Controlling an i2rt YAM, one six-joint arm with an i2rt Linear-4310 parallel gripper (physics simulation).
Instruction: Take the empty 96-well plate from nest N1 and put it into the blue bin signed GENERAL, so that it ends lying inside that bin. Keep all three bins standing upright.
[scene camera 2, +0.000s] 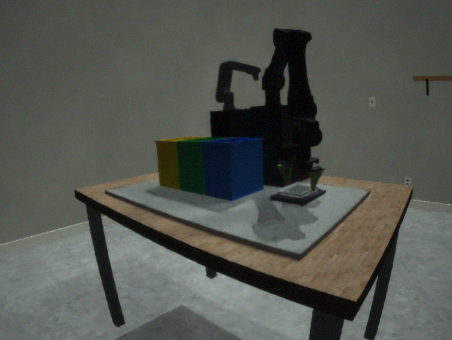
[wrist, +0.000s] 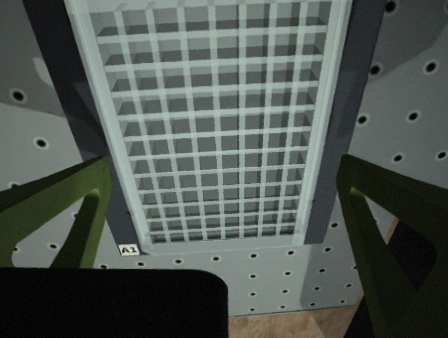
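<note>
The clear 96-well plate lies flat in the dark nest, its wells empty. My gripper is open, with its green fingers pointing down. In the wrist view one finger stands at each long side of the plate, with a gap to the plate on both sides. In the scene view the fingertips are low, close to the plate and nest. The blue bin stands upright to the left of the nest in the scene view. Its sign and its inside are hidden.
A green bin and a yellow bin stand upright in a row beside the blue one. All are on the grey perforated board, which lies on the wooden table. A black block stands behind the bins.
</note>
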